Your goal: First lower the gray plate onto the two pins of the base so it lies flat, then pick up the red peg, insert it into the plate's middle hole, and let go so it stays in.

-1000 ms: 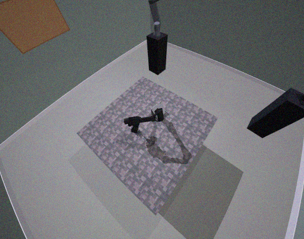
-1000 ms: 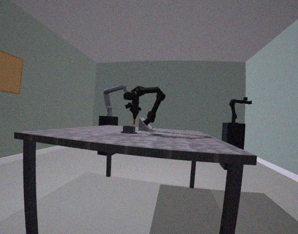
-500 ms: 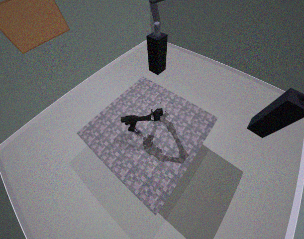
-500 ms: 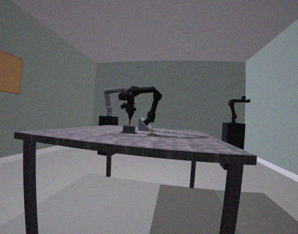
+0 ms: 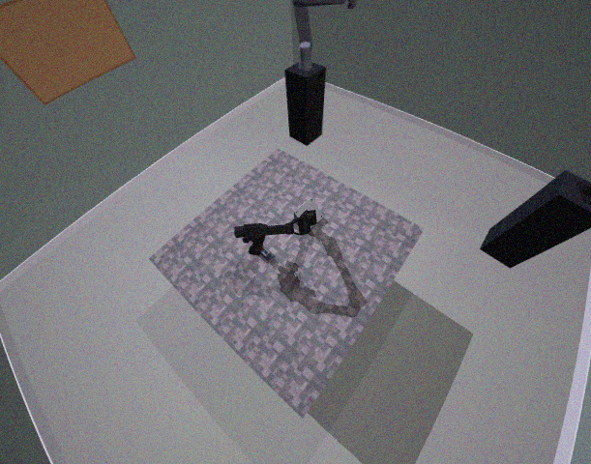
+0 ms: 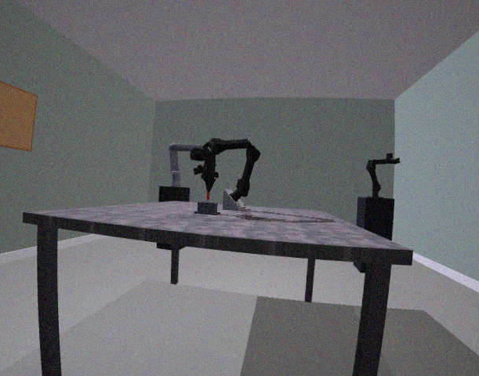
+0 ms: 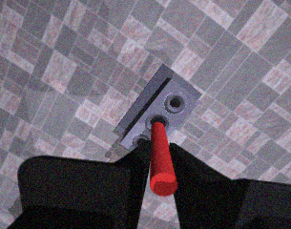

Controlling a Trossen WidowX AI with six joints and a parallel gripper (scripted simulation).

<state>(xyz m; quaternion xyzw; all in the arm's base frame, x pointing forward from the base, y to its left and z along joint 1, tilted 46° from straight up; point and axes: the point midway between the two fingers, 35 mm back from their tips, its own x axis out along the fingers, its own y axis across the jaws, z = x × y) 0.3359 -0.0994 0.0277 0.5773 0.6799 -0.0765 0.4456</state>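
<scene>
My gripper tip is 7 cm above the gray plate. From my gripper tip the other things lie so: red peg (right at my gripper tip); dark flat base (10 cm below).
</scene>
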